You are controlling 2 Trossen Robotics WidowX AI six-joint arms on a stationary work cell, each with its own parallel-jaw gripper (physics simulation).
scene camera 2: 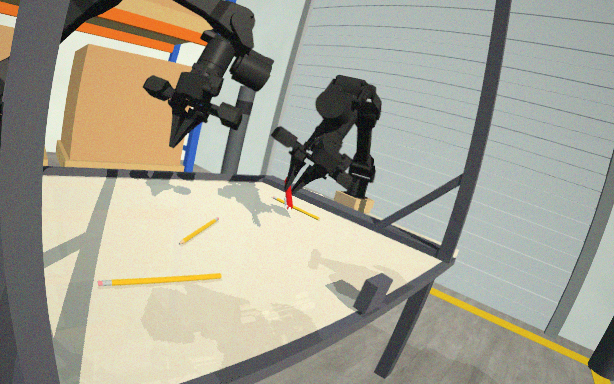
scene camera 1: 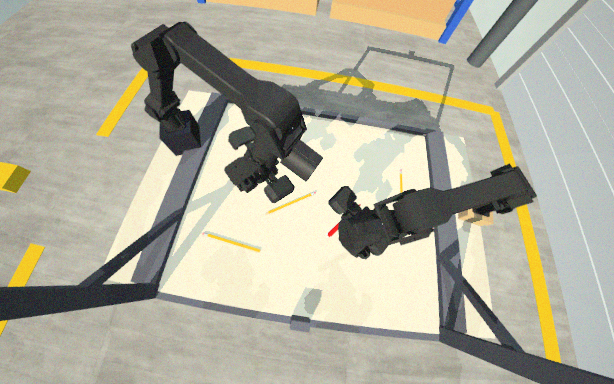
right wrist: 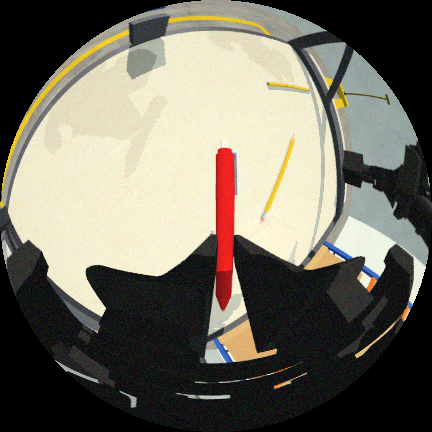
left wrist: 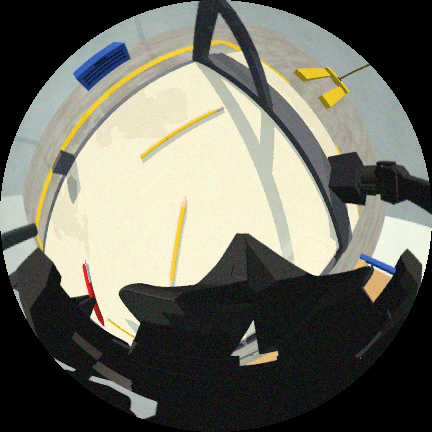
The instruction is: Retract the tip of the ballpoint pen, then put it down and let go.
Observation:
My left gripper (scene camera 2: 171, 147) is shut, holding nothing. Also in view: a red ballpoint pen (right wrist: 226, 160). Also in view: my right gripper (scene camera 2: 288, 191) and a grey block (scene camera 2: 374, 289).
My left gripper also shows in scene camera 1 (scene camera 1: 255, 178), in the right wrist view (right wrist: 369, 168) and in the left wrist view (left wrist: 240, 238). My right gripper shows as well in scene camera 1 (scene camera 1: 344, 219) and in the right wrist view (right wrist: 224, 240). The grey block is seen too in the right wrist view (right wrist: 157, 30).

